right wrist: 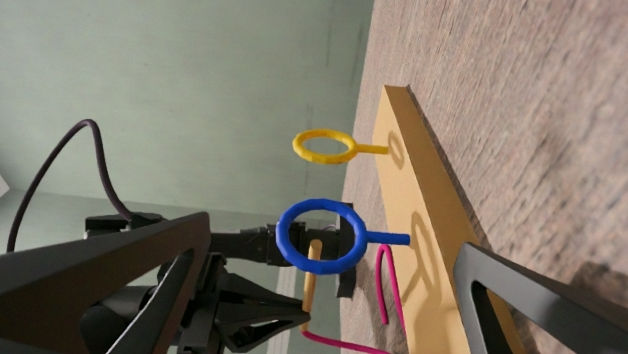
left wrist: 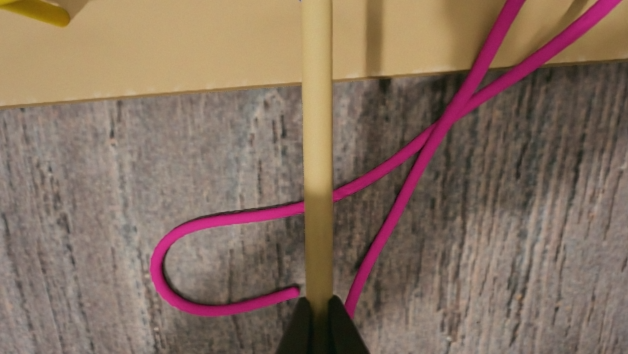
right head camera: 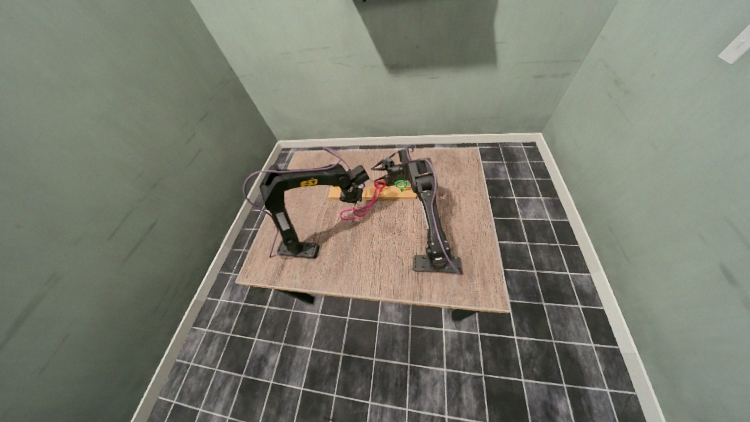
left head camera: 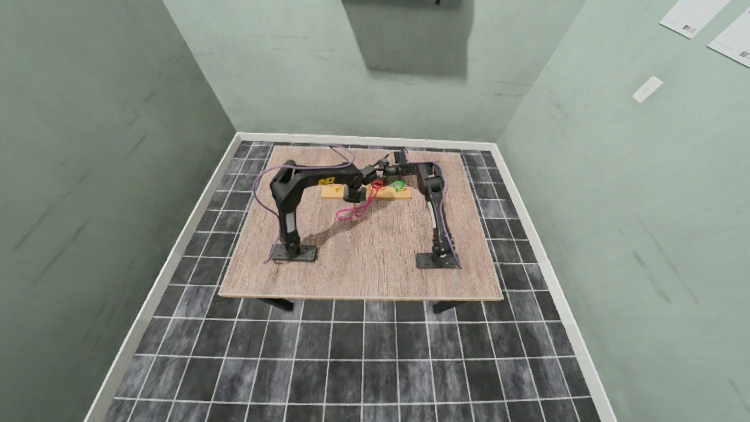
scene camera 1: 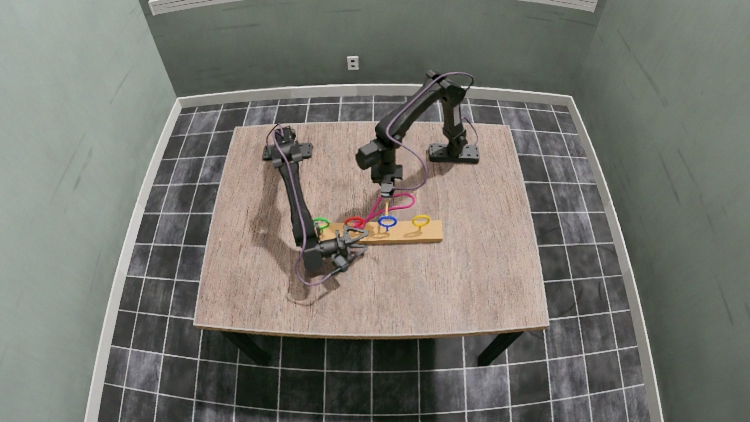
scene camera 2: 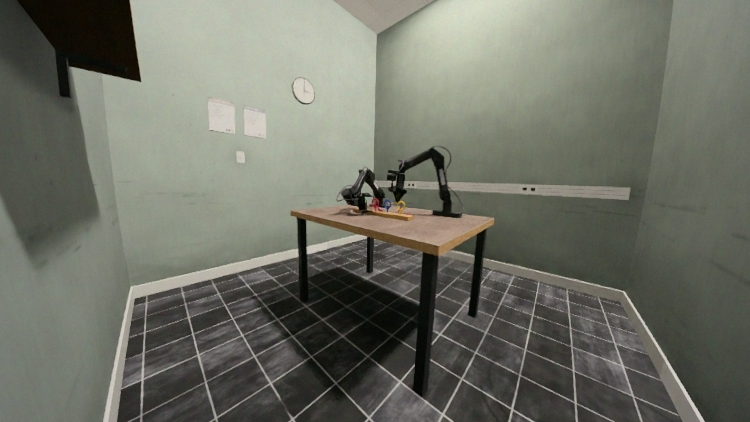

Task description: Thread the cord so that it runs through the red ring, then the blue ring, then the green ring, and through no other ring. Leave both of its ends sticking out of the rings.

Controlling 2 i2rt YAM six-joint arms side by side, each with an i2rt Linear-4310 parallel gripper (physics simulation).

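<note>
My left gripper [scene camera 1: 387, 195] [left wrist: 319, 309] is shut on the wooden stick [scene camera 1: 387, 208] [left wrist: 318, 150] [right wrist: 309, 295] at one end of the pink cord [scene camera 1: 411, 201] [left wrist: 220, 219] [right wrist: 345, 345]. The stick points at the blue ring [scene camera 1: 387, 216] [right wrist: 320, 204] from the arm-base side; its tip shows through the opening in the right wrist view, but whether it has entered is unclear. The cord leads to the red ring [scene camera 1: 354, 217]; its passage there is partly hidden. The green ring [scene camera 1: 320, 220] is at the left in scene camera 1. My right gripper [scene camera 1: 367, 240] [right head camera: 374, 174] is open beyond the board.
The wooden board [scene camera 1: 430, 233] [right wrist: 450, 200] [left wrist: 150, 50] bears the rings, including a yellow ring [scene camera 1: 421, 216] [right wrist: 325, 159]. The right arm's wrist lies low beside the green end. The cord's free end [left wrist: 280, 294] curls on the table [scene camera 1: 461, 283] below the left gripper.
</note>
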